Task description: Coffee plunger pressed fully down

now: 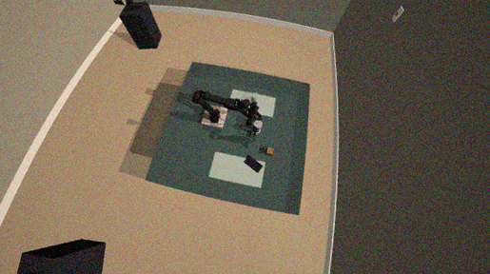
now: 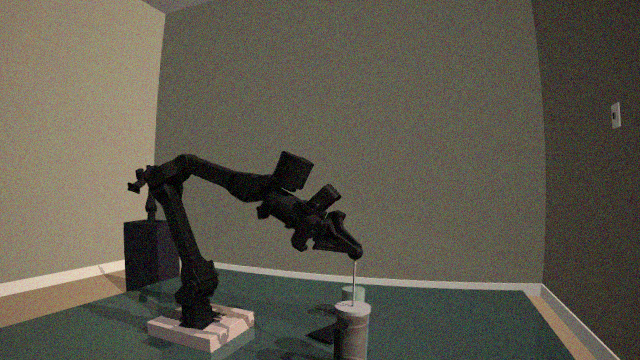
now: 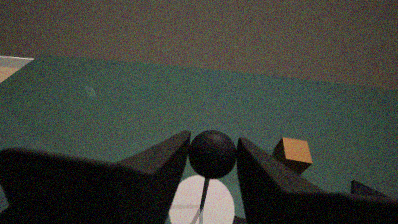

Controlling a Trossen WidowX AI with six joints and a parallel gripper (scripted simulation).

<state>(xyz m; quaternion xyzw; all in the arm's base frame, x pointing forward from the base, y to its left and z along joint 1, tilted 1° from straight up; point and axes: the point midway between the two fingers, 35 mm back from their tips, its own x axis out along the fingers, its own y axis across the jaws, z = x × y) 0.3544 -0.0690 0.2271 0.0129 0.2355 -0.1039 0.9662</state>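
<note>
My gripper tip is now 1 cm past the coffee press, 1 cm to the left of it and 13 cm above it.
</note>
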